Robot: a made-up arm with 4 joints. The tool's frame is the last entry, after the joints.
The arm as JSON. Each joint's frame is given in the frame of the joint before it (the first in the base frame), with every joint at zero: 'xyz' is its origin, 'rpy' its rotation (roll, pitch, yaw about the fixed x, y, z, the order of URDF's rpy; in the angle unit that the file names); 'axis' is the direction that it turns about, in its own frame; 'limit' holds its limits. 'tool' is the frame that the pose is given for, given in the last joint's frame.
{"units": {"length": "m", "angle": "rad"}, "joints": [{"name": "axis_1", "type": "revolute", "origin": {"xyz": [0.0, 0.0, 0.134], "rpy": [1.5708, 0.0, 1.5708]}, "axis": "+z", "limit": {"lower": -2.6, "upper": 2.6}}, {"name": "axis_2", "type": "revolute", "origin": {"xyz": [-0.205, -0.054, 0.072], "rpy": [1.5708, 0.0, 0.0]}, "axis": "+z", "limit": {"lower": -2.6, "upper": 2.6}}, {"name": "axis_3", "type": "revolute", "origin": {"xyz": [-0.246, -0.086, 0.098], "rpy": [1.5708, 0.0, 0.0]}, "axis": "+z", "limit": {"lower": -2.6, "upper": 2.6}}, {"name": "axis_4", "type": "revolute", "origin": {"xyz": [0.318, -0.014, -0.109], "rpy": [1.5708, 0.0, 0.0]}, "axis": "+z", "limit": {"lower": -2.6, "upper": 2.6}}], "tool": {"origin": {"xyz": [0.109, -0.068, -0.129], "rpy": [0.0, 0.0, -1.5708]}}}
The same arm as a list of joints. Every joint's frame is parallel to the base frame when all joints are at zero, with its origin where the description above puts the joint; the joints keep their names.
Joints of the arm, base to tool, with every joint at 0 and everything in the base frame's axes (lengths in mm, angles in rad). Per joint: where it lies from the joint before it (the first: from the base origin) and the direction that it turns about. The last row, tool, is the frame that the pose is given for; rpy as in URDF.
axis_1: axis +x xyz 0 0 134
axis_2: axis -z xyz 72 -205 -54
axis_3: axis -x xyz -86 -246 -98
axis_4: axis +z xyz 109 318 14
tool: xyz 68 109 -129 rpy 0 0 0
Joint limits (rad, base to tool): -2.6..2.6 -2.6..2.6 -2.6..2.6 -2.6..2.6

